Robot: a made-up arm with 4 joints.
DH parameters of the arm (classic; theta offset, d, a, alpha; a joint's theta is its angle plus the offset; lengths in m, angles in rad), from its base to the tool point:
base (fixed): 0.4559 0 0.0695 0
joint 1: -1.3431 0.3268 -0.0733 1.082
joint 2: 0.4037 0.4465 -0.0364 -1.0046
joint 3: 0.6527 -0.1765 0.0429 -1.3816
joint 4: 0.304 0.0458 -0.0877 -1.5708
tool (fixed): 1.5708 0.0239 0 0
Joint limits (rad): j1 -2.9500..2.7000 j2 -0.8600..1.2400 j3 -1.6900..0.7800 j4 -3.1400..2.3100
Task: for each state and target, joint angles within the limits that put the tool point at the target. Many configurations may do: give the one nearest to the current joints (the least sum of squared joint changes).
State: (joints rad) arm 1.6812 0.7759 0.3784 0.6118
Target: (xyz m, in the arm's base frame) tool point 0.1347 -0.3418 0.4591
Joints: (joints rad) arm 1.0568 1.2400 0.7624 0.9871
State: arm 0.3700 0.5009 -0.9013 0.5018
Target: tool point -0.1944 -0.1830 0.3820
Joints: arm 0.1159 0.5131 -1.0641 0.1769
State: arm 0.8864 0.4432 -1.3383 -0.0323
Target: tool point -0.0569 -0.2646 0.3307
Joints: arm 0.6280 0.1476 -1.1147 -0.5033
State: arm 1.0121 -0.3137 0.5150 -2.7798
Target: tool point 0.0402 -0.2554 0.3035
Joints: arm 1.1935 -0.1544 0.6993 -2.3900
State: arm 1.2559 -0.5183 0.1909 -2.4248
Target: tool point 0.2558 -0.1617 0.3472
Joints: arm 1.6796 -0.2431 -0.2073 -2.7306
